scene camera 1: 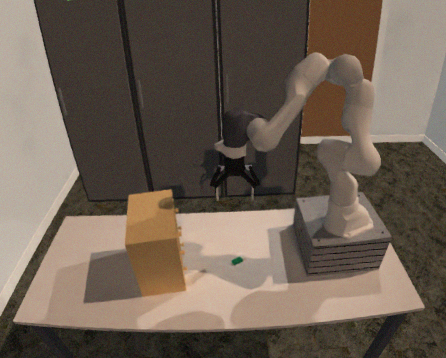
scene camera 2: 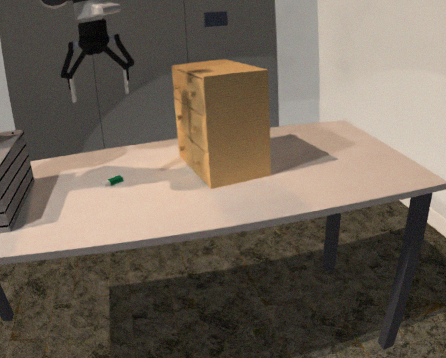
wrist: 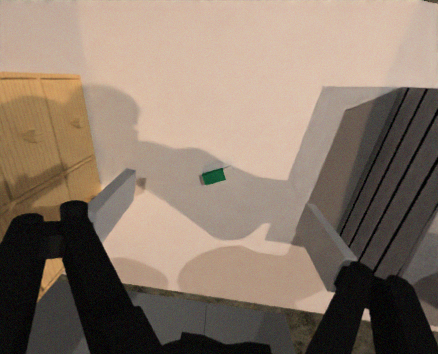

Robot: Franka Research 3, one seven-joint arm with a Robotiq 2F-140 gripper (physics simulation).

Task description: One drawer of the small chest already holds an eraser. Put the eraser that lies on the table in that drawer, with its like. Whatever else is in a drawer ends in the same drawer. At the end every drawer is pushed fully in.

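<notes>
A small green eraser (scene camera 1: 237, 261) (scene camera 2: 115, 180) (wrist: 214, 176) with a whitish end lies on the table, between the chest and the arm's base. The wooden chest (scene camera 1: 156, 265) (scene camera 2: 237, 125) (wrist: 70, 115) stands upright on the table. Its drawer fronts with small knobs face the eraser and the arm's base. The drawers look pushed in; what they hold is hidden. My gripper (scene camera 1: 235, 194) (scene camera 2: 100, 91) (wrist: 220, 201) is open and empty, pointing down, high above the table, with its fingers wide apart.
The table (scene camera 1: 300, 305) (scene camera 2: 320, 190) (wrist: 250, 60) carries the arm's grey slatted base block (scene camera 1: 345, 255) (scene camera 2: 15, 185) (wrist: 400, 165), across from the chest's drawer fronts. Tall dark cabinets (scene camera 1: 175, 100) (scene camera 2: 140, 100) stand beyond the table. The arm's shadow falls around the eraser.
</notes>
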